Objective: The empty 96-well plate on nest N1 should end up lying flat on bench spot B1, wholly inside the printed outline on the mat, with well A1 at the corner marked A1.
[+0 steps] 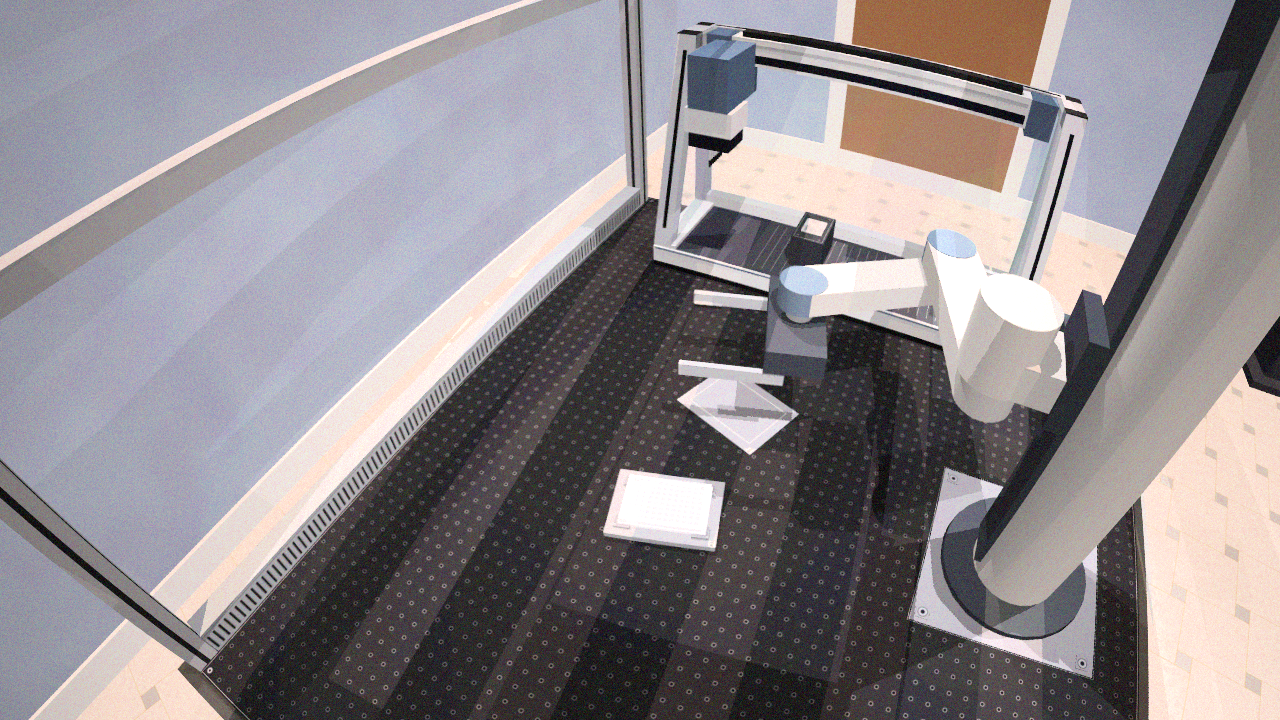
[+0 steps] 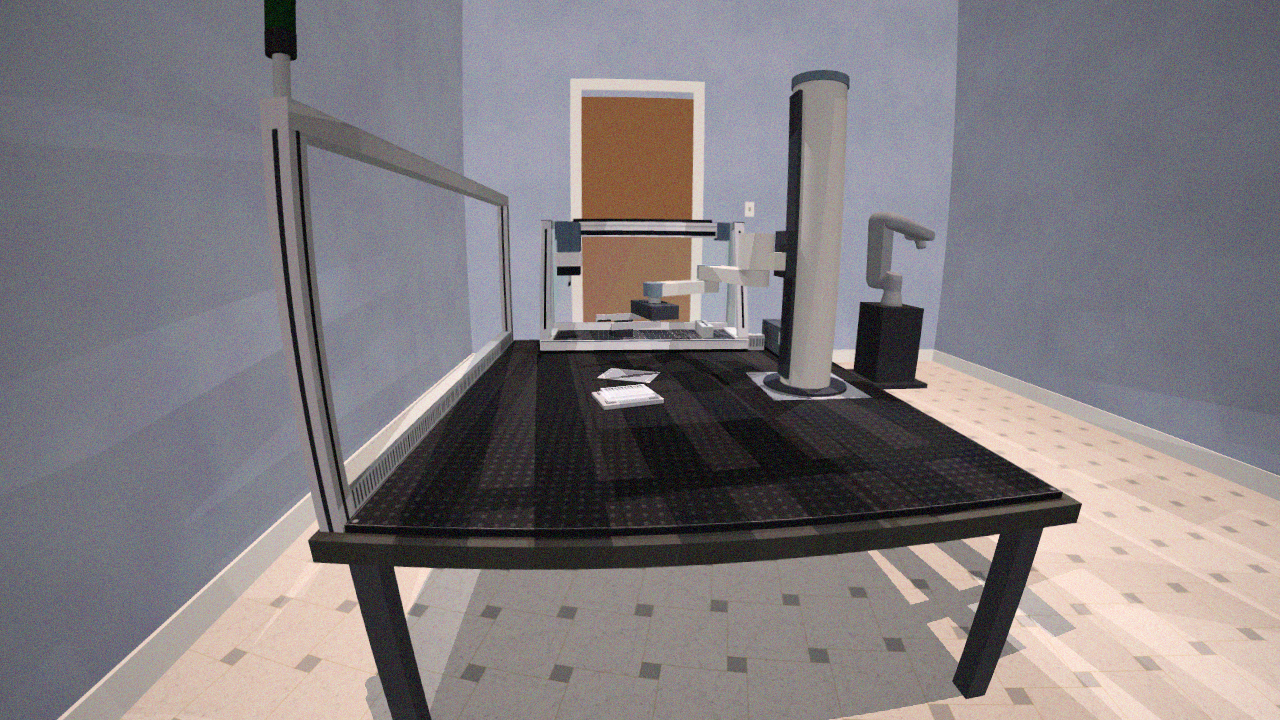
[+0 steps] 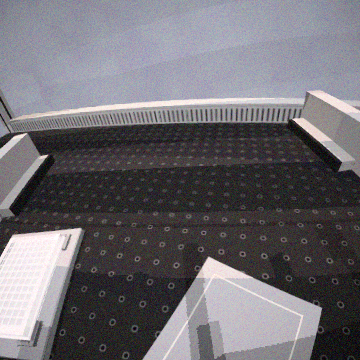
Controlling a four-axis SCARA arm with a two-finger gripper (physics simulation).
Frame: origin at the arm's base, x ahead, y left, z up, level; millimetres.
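Seen in the pictures: gripper, between the fingertips: (image 1: 687,329) (image 2: 603,322) (image 3: 165,124); arm's base, origin of its link: (image 1: 1010,568) (image 2: 804,388).
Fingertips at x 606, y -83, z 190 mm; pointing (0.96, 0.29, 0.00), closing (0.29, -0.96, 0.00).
Observation:
Offsets run from my fingertips to a thing's top centre. "pt": to the spot under its first point. Level surfaces: height alone.
The white 96-well plate @(63 mm back, 200 mm left, 151 mm down) (image 1: 669,504) (image 2: 628,390) (image 3: 24,282) lies flat on the pale nest @(63 mm back, 200 mm left, 159 mm down) (image 1: 662,540) (image 2: 631,404) (image 3: 63,287), with small clips at its corners. The light mat @(175 mm down) (image 1: 694,400) (image 3: 311,312) of the bench spot lies beyond the nest, turned at an angle to it. Its thin printed outline @(pt 17 mm back, 74 mm right, 175 mm down) (image 3: 260,296) surrounds no plate; the A1 mark cannot be read. My gripper (image 1: 689,332) (image 3: 165,124) is open and empty, its two long fingers wide apart and level above the table. It is beyond the plate, near the mat's far side, and casts a shadow on the mat.
A gantry frame @(pt 232 mm ahead, 410 mm right, 17 mm up) (image 1: 666,179) (image 2: 546,277) with a blue head @(pt 105 mm ahead, 382 mm right, 277 mm up) (image 1: 721,76) stands at the far end, with a dark block @(pt 84 mm back, 432 mm right, 63 mm down) (image 1: 810,243) inside it. The arm's column (image 1: 1154,385) (image 2: 820,232) stands at the right. A framed clear panel runs along the left edge above a slotted rail @(pt 398 mm ahead, 205 mm left, 159 mm down) (image 1: 429,404) (image 3: 160,116).

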